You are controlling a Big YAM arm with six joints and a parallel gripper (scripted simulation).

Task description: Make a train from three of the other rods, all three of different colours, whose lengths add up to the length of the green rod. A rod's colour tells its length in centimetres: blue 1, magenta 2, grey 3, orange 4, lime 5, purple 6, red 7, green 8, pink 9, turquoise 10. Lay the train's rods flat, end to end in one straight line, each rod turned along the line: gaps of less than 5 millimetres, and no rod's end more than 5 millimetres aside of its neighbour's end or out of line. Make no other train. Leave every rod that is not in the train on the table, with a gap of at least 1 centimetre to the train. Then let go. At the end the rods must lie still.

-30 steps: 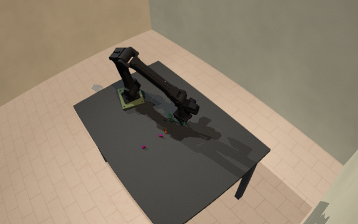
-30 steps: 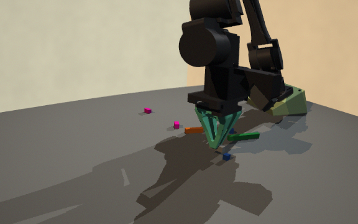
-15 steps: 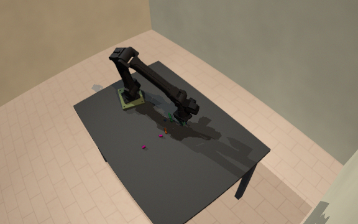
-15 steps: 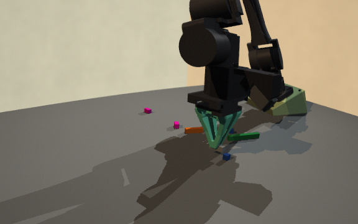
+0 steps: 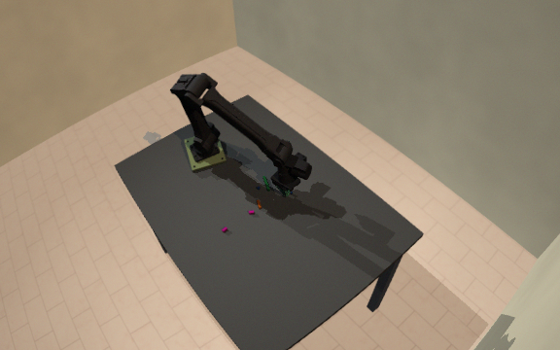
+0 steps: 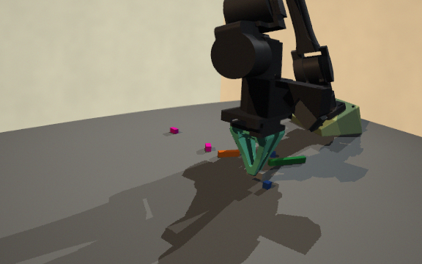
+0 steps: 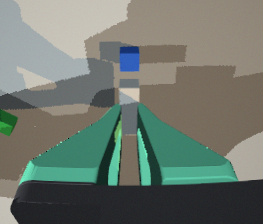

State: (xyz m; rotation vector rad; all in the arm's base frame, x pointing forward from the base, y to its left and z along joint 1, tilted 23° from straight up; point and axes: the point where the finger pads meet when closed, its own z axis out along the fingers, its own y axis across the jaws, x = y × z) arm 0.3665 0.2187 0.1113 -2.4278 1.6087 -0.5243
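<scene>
Right now my hand is 10 mm above the grey rod. Also, from my hand: magenta rod (160 mm to the right, 20 mm below); orange rod (20 mm behind, 110 mm to the right, 20 mm below); green rod (100 mm behind, 40 mm to the right, 20 mm below).
</scene>
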